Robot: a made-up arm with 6 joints.
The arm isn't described. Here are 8 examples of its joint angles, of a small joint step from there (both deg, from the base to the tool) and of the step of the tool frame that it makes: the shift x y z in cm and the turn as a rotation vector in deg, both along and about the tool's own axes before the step.
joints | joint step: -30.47 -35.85 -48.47 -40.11 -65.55 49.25 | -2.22 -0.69 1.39 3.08 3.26 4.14
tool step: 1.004 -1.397 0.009 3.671 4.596 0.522
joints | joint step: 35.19 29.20 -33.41 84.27 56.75 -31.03 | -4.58 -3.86 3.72 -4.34 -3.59 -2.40
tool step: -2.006 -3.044 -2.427 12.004 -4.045 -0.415
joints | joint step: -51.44 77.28 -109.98 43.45 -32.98 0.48 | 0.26 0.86 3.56 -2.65 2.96 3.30
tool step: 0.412 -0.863 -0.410 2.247 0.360 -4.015
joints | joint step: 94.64 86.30 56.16 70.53 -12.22 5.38 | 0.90 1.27 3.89 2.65 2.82 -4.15
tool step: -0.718 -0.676 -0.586 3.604 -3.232 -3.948
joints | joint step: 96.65 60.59 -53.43 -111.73 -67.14 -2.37 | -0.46 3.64 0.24 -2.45 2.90 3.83
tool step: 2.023 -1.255 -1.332 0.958 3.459 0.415
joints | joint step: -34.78 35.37 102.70 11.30 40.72 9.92 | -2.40 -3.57 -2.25 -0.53 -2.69 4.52
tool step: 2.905 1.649 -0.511 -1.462 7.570 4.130
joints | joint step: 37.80 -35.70 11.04 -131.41 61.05 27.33 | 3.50 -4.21 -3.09 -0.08 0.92 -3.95
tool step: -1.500 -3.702 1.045 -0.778 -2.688 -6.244
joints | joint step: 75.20 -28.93 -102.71 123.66 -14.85 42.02 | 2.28 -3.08 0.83 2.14 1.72 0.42
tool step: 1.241 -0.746 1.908 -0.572 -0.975 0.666
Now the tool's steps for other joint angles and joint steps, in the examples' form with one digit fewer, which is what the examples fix.
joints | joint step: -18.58 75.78 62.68 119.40 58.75 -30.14 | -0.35 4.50 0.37 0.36 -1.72 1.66
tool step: -0.80 -0.75 -0.99 3.78 0.46 -0.62
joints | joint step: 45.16 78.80 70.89 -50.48 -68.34 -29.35 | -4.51 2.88 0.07 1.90 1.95 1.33
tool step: 1.48 0.27 0.09 -3.40 4.37 -3.15
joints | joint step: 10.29 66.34 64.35 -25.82 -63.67 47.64 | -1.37 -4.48 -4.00 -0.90 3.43 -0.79
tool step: -0.20 -2.48 -0.59 3.29 -3.49 1.60
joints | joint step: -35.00 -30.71 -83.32 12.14 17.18 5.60 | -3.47 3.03 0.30 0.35 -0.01 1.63
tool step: 1.04 1.01 2.23 -3.76 4.03 -0.34
